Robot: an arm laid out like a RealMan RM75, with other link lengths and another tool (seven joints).
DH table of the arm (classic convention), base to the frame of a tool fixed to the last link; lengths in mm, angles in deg. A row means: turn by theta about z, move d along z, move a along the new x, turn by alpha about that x. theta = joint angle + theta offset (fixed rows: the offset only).
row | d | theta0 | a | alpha
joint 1 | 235.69 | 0 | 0 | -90
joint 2 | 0 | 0 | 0 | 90
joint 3 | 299.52 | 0 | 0 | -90
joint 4 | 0 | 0 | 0 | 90
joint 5 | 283.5 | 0 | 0 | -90
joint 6 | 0 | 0 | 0 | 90
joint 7 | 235.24 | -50.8 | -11.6 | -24.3
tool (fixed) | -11.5 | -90 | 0 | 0
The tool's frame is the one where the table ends.
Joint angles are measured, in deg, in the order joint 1, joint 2, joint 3, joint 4, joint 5, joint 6, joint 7. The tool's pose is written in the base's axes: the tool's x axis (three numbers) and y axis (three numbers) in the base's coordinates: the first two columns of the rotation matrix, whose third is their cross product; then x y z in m. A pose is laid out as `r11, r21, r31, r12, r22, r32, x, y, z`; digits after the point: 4 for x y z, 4 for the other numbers.
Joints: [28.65 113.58 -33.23 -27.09 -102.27 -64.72 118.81]
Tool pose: 0.5245, 0.8175, 0.2378, 0.7523, -0.3143, -0.5790, 0.4091, 0.5060, -0.0146
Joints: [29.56 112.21 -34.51 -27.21 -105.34 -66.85 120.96]
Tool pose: 0.4966, 0.8463, 0.1928, 0.7737, -0.3309, -0.5402, 0.4024, 0.5062, -0.0152
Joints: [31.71 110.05 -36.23 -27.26 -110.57 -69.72 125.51]
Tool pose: 0.4729, 0.8736, 0.1150, 0.7975, -0.3689, -0.4773, 0.3915, 0.5097, -0.0151
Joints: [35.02 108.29 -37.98 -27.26 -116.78 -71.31 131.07]
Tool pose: 0.4687, 0.8823, 0.0431, 0.8194, -0.4161, -0.3942, 0.3783, 0.5193, -0.0177
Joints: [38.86 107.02 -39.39 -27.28 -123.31 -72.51 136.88]
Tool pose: 0.4779, 0.8783, -0.0140, 0.8352, -0.4592, -0.3025, 0.3631, 0.5308, -0.0209
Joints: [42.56 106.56 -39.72 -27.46 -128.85 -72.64 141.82]
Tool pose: 0.4930, 0.8694, -0.0345, 0.8417, -0.4866, -0.2342, 0.3469, 0.5455, -0.0227
